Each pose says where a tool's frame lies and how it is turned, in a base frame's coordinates. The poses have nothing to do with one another.
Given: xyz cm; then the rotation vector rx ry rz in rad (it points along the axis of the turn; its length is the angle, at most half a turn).
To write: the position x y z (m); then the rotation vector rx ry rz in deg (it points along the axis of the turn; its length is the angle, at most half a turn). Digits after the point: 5 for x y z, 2 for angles.
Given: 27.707 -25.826 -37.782 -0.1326 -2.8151 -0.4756
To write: 0.27707 -0.25826 -0.37782 -7.60 -161.29 -27.25
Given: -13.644 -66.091 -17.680 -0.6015 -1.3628 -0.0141
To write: -0.13644 -0.66091 -0.17680 -34.46 -78.08 -0.81
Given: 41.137 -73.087 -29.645 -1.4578 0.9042 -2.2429
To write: 0.41137 -0.73087 -0.29645 -83.53 51.81 -128.51
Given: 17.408 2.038 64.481 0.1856 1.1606 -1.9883
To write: 0.17408 0.02038 0.64481 10.63 66.50 -113.92
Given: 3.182 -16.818 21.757 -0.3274 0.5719 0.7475
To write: 0.03182 -0.16818 0.21757 -18.76 32.77 42.83
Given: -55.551 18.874 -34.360 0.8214 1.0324 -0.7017
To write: -0.55551 0.18874 -0.34360 47.06 59.15 -40.20
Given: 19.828 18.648 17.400 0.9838 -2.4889 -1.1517
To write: 0.19828 0.18648 0.17400 56.37 -142.60 -65.99
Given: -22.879 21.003 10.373 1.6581 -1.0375 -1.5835
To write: -0.22879 0.21003 0.10373 95.00 -59.44 -90.73
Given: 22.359 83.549 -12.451 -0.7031 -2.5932 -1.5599
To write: 0.22359 0.83549 -0.12451 -40.28 -148.58 -89.38
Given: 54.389 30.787 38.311 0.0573 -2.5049 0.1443
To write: 0.54389 0.30787 0.38311 3.28 -143.52 8.27
